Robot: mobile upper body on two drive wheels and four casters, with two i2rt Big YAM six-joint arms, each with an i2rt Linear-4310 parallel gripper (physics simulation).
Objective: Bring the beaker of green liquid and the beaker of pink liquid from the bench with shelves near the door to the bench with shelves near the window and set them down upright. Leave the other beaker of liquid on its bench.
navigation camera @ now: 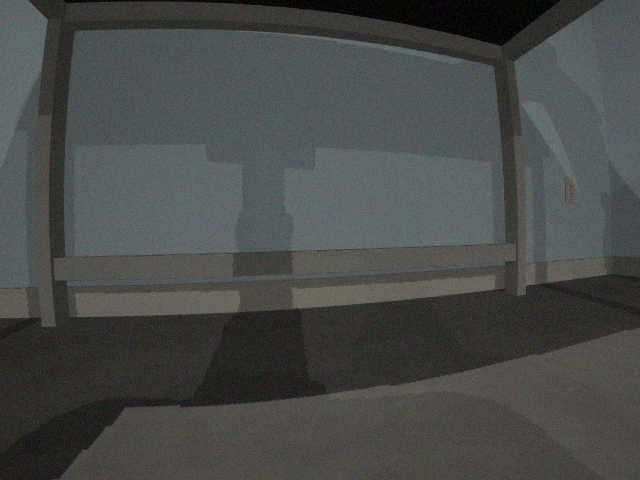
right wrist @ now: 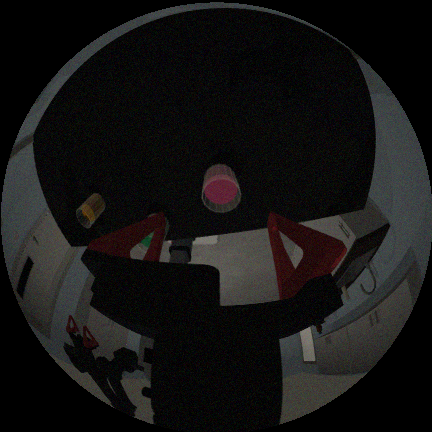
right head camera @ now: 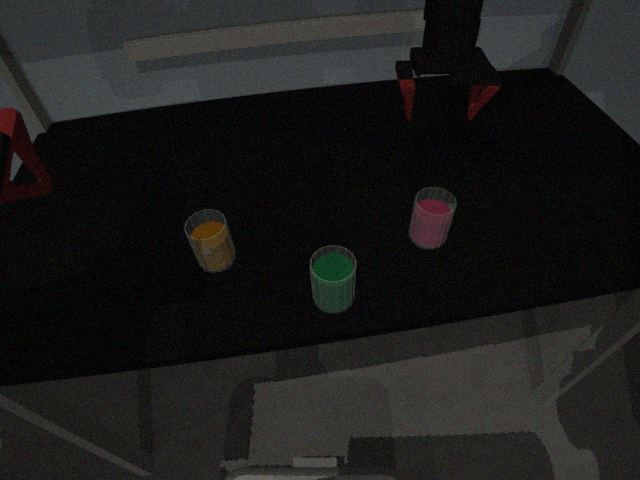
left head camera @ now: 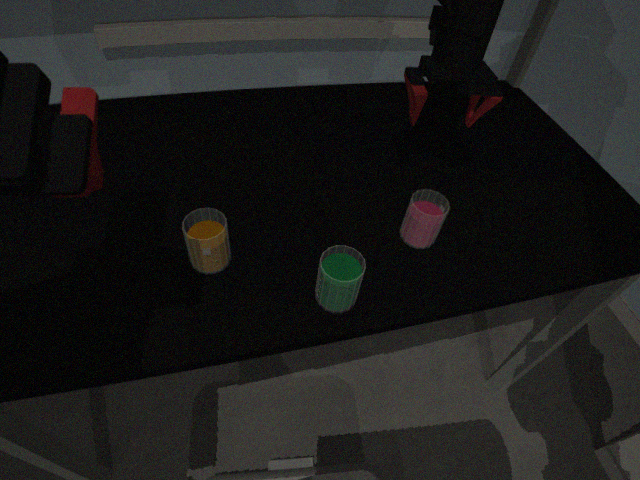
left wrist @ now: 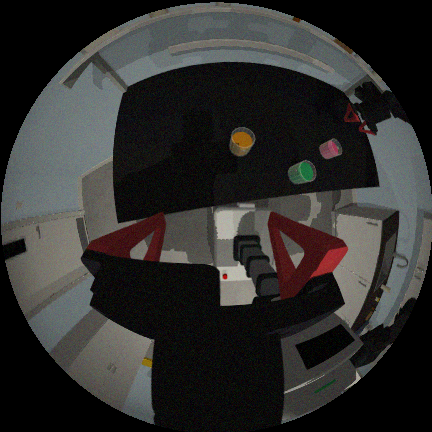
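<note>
The green beaker (left head camera: 338,284) (right head camera: 333,284) (left wrist: 302,172) stands upright near the front edge of a black bench top (left head camera: 268,155) (right head camera: 268,155). The pink beaker (left head camera: 423,224) (right head camera: 431,224) (left wrist: 330,149) (right wrist: 221,190) stands upright to its right, farther back. The orange beaker (left head camera: 209,248) (right head camera: 212,248) (left wrist: 242,142) (right wrist: 91,210) stands upright to its left. My right gripper (left head camera: 440,125) (right head camera: 439,119) (right wrist: 216,217) is open and empty, above the bench beyond the pink beaker. My left gripper (left wrist: 216,217) is open and empty, left of the orange beaker; the head views show part of it. A finger partly hides the green beaker in the right wrist view.
The bench's lower rail (navigation camera: 155,266) and legs (navigation camera: 511,206) stand before a blue wall (navigation camera: 155,201). A pale cabinet (left wrist: 357,237) stands at the right in the left wrist view. A grey machine with a dark panel (left wrist: 327,346) is at lower right there.
</note>
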